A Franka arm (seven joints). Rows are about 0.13 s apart.
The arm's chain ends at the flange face. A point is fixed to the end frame.
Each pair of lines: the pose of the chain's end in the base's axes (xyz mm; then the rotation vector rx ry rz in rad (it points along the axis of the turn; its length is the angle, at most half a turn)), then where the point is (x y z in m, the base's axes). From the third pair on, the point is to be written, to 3 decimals.
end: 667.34 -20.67 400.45 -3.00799 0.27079 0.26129
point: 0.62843 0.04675 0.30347
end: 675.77 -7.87 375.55 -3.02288 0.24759 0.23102
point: 0.63781 0.05788 0.27705
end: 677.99 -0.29 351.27 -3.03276 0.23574 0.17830
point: 0.643 0.064 0.251
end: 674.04 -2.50 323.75 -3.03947 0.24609 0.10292
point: 0.645 0.062 0.221
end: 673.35 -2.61 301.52 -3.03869 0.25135 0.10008
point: 0.644 0.062 0.199
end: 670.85 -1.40 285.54 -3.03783 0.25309 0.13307
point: 0.640 0.063 0.184
